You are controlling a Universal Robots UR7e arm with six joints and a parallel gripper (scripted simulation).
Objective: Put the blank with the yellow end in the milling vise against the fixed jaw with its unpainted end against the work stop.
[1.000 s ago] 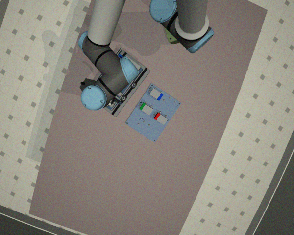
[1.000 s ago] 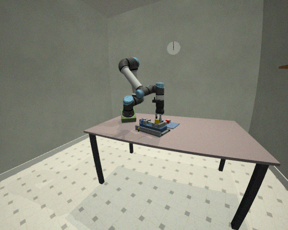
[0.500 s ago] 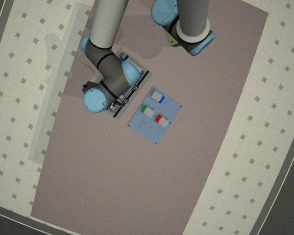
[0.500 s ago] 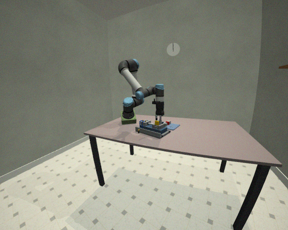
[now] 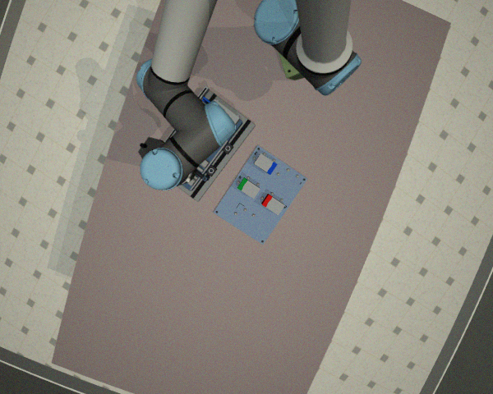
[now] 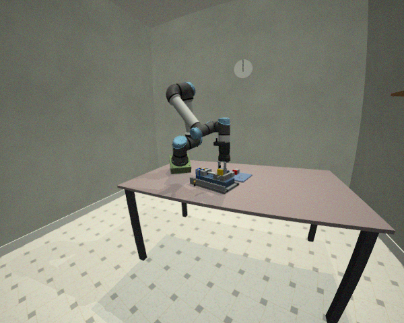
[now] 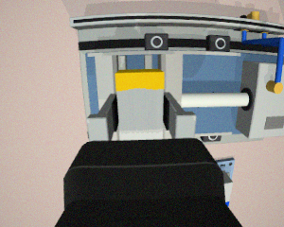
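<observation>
My gripper is now 2 cm above the yellow-ended blank. From my hand the other things lie so: white rod 7 cm behind, 5 cm to the left, 5 cm below; hosed block 14 cm behind, 9 cm to the left, 5 cm below; milling vise 6 cm behind, 4 cm to the left, 9 cm below.
</observation>
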